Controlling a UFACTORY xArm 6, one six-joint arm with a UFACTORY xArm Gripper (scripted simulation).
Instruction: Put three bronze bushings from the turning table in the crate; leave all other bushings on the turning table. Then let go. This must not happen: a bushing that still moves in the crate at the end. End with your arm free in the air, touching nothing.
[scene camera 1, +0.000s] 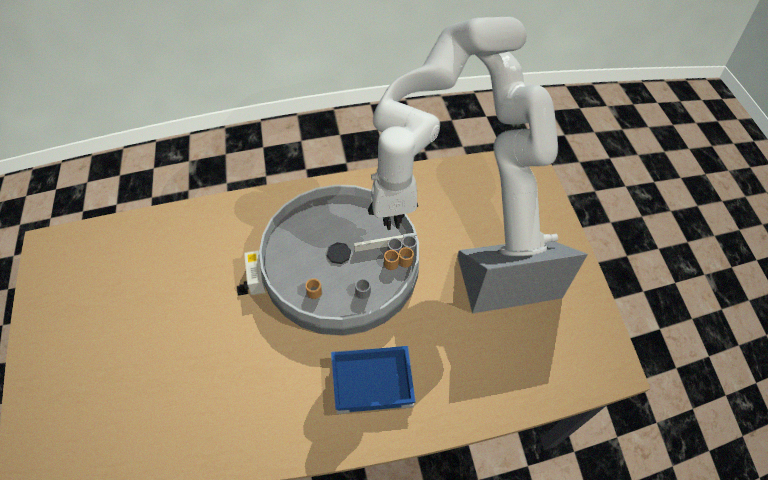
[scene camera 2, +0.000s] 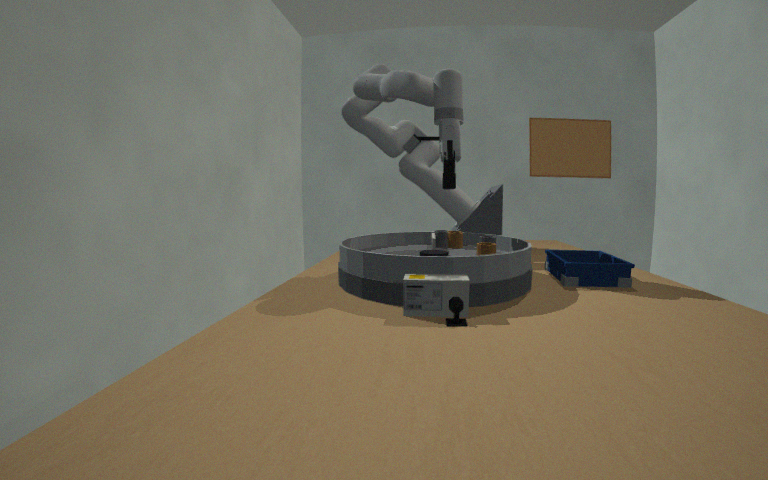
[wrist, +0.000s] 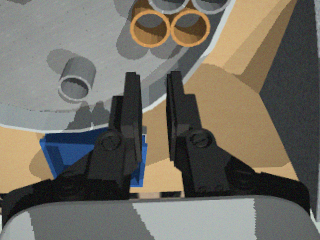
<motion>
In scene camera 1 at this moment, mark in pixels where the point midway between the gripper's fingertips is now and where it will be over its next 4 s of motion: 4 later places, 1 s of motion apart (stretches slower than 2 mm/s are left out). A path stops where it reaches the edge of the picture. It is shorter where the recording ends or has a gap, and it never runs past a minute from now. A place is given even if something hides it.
The gripper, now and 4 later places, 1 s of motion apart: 392, 224; 383, 244; 377, 257; 377, 263; 377, 259
</motion>
